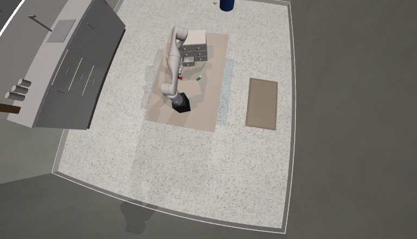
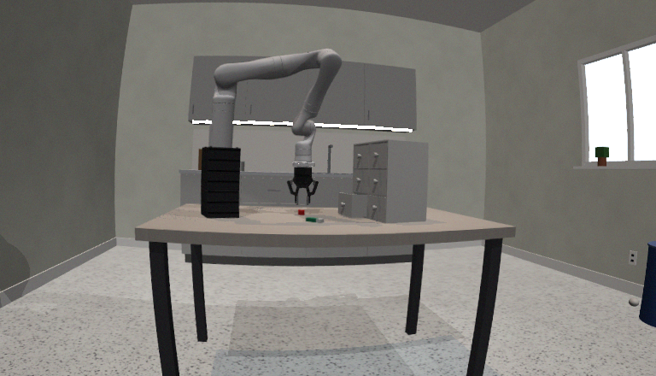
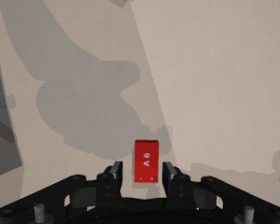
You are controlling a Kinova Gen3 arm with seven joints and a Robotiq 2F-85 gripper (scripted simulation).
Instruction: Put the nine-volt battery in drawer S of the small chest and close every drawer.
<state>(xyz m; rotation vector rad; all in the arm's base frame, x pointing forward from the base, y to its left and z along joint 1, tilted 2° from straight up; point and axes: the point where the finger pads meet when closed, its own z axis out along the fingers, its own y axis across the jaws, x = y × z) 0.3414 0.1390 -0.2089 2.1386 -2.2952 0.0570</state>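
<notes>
Now: the small red block 1 cm to the left of my hand and 5 cm below it. The rest, counted from my hand: green-and-white piece 4 cm ahead, 24 cm to the right, 5 cm below; drawer 25 cm ahead, 5 cm to the right, 3 cm below.
</notes>
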